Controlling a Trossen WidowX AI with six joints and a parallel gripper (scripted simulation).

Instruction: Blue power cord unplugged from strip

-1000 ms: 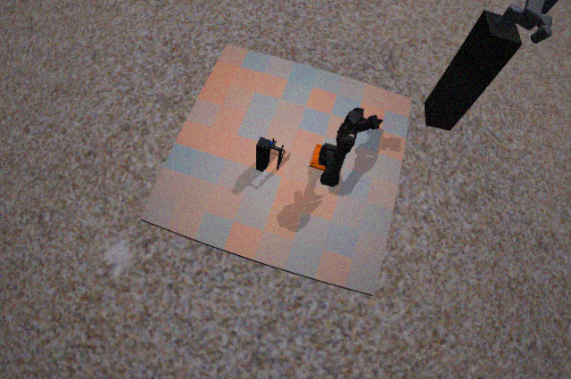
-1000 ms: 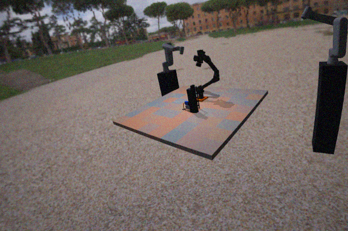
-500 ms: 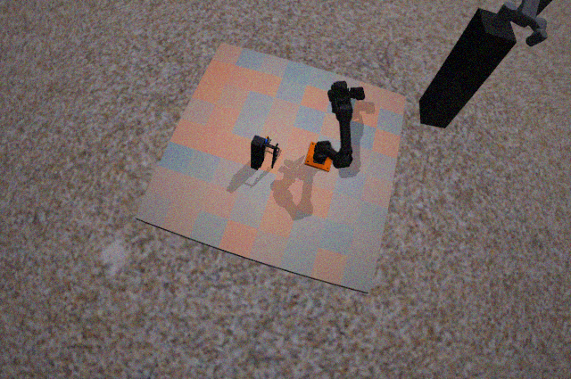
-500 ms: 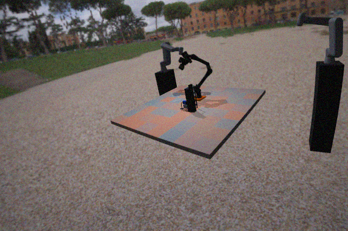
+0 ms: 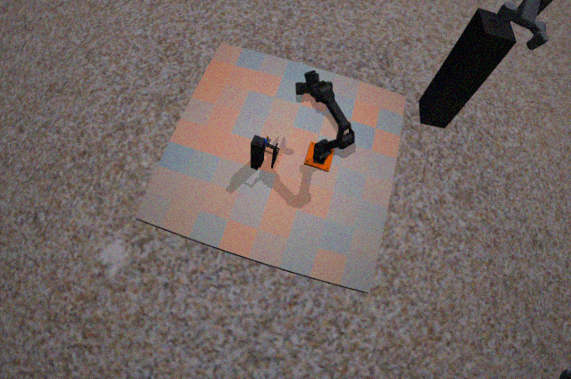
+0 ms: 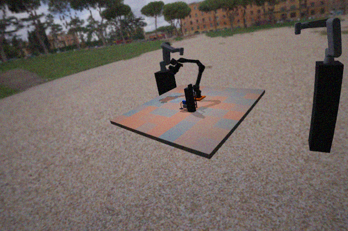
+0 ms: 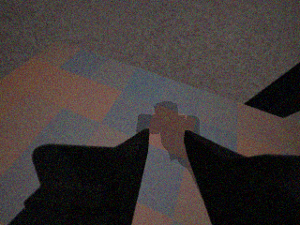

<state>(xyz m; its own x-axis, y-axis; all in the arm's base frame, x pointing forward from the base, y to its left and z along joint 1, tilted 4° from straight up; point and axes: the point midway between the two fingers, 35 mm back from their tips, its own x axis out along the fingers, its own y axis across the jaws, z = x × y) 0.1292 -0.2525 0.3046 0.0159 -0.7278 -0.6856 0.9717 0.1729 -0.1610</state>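
Right now the blue plug is 21 cm ahead of my gripper tip, 29 cm to the left of it and 21 cm below it.
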